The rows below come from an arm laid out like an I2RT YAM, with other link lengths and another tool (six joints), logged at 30 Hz.
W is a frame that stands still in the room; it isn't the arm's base.
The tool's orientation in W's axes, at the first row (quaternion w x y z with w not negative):
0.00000 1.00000 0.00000 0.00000
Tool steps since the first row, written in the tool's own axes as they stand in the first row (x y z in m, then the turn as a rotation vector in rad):
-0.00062 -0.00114 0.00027 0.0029 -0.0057 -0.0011
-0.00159 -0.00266 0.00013 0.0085 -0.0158 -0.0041
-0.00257 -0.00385 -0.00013 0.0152 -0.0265 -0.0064
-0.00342 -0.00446 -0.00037 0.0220 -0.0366 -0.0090
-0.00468 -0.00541 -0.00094 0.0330 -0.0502 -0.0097
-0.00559 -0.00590 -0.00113 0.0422 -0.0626 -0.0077
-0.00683 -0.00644 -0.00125 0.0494 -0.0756 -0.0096
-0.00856 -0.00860 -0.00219 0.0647 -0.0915 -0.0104
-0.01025 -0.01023 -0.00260 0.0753 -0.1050 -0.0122
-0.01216 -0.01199 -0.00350 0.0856 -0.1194 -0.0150
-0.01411 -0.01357 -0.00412 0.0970 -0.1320 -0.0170
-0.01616 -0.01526 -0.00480 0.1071 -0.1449 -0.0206
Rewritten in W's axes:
-0.00062 0.00114 -0.00027 0.0029 0.0057 0.0011
-0.00159 0.00266 -0.00013 0.0085 0.0158 0.0041
-0.00257 0.00385 0.00013 0.0152 0.0265 0.0064
-0.00342 0.00446 0.00037 0.0220 0.0366 0.0090
-0.00468 0.00541 0.00094 0.0330 0.0502 0.0097
-0.00559 0.00590 0.00113 0.0422 0.0626 0.0077
-0.00683 0.00644 0.00125 0.0494 0.0756 0.0096
-0.00856 0.00860 0.00219 0.0647 0.0915 0.0104
-0.01025 0.01023 0.00260 0.0753 0.1050 0.0122
-0.01216 0.01199 0.00350 0.0856 0.1194 0.0150
-0.01411 0.01357 0.00412 0.0970 0.1320 0.0170
-0.01616 0.01526 0.00480 0.1071 0.1449 0.0206

